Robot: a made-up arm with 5 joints.
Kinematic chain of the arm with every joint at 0, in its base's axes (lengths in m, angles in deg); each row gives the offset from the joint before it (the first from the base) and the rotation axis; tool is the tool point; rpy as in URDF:
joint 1: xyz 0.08 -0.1 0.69 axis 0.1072 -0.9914 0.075
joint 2: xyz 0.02 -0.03 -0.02 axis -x
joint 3: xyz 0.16 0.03 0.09 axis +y
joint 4: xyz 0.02 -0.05 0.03 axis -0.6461 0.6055 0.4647
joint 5: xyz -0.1 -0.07 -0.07 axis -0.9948 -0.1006 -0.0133
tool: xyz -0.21 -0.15 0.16 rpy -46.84 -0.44 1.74
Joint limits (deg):
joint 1: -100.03..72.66
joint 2: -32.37..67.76
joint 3: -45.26..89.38
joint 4: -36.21..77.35
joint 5: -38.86..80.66
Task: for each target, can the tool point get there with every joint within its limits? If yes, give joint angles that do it. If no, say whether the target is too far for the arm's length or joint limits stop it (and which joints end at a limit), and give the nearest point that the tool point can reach.
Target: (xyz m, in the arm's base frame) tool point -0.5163 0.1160 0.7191
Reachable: no: joint limits stop it (at a limit: joint 1, joint 3, joint 4, joint 5) | nearest point -0.3306 0.0511 0.7727 | short by 0.204 m
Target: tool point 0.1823 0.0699 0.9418
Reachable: yes | joints -33.13 46.50 26.38 -11.42 40.56
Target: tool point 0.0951 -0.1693 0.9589
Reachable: yes | joints -37.49 30.76 -15.48 2.56 21.55
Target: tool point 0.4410 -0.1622 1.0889
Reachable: yes | joints -11.52 27.77 44.01 35.31 -5.87
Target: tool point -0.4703 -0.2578 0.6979
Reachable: no: joint limits stop it (at a limit: joint 1, joint 3, joint 5) | nearest point -0.3462 -0.2350 0.7682 | short by 0.144 m
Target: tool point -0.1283 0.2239 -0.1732
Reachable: no: too far | nearest point 0.0646 0.0386 0.1406 | short by 0.412 m
